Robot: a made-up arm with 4 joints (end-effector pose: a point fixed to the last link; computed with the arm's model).
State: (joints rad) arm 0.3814 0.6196 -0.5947 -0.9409
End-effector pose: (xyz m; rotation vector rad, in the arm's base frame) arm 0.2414 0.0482 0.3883 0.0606 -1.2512 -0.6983
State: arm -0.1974 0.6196 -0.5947 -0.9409
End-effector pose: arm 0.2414 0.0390 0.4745 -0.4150 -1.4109 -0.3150
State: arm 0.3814 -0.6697 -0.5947 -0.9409
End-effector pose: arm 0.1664 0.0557 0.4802 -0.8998 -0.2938 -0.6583
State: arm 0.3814 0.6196 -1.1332 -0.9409
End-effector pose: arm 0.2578 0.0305 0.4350 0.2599 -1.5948 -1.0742
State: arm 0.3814 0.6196 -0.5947 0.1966
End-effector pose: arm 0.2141 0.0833 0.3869 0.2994 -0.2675 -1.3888
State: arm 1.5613 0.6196 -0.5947 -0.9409
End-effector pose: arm 0.2414 0.1891 0.2949 1.0210 -0.6887 -1.3498
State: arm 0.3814 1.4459 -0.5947 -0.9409
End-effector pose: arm 0.3140 0.0800 0.3945 0.7738 -1.7610 -0.6105
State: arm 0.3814 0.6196 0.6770 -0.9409
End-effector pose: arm 0.1403 0.0250 0.3334 -0.3329 -0.3669 0.1488
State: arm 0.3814 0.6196 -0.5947 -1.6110
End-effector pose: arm 0.2565 0.0394 0.4091 -0.0983 -1.7362 -0.1796
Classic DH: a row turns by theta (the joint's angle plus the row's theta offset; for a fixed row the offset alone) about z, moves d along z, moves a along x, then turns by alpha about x. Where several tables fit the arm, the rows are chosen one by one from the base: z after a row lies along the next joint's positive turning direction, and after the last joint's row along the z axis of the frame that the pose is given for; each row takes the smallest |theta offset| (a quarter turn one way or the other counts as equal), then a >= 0, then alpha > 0; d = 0 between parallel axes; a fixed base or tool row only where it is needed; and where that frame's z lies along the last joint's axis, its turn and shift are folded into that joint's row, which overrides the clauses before.
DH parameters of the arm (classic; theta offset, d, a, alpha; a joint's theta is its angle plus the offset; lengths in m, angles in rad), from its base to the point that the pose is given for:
base (fixed): 1.5708 0.4468 0.1884 1.5708
joint 1: 0.7994 0.221 -0.0102 -1.2139
joint 2: 1.2258 0.0941 0.1297 2.3074
joint 3: -0.4912 -0.0382 -0.0154 1.5708
joint 4: 0.6656 0.0772 0.0284 -2.1936
tool (fixed): 2.5533 -0.037 0 0

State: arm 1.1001 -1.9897 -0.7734 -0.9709
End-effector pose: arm 0.2343 0.0485 0.4727 -1.0172 0.6769 -0.1225
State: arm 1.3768 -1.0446 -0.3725 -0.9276
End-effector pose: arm 0.1516 0.0684 0.3979 -0.1399 0.4471 -0.3441
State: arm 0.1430 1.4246 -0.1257 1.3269
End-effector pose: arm 0.2456 0.1074 0.3819 0.3432 0.4642 -1.3124
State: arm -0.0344 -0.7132 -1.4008 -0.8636
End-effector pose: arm 0.2314 0.0722 0.5693 -1.2480 -1.2507 -0.8528
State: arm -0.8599 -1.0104 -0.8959 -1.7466
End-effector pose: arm 0.2228 0.2040 0.6093 -2.2034 -0.5038 0.4826
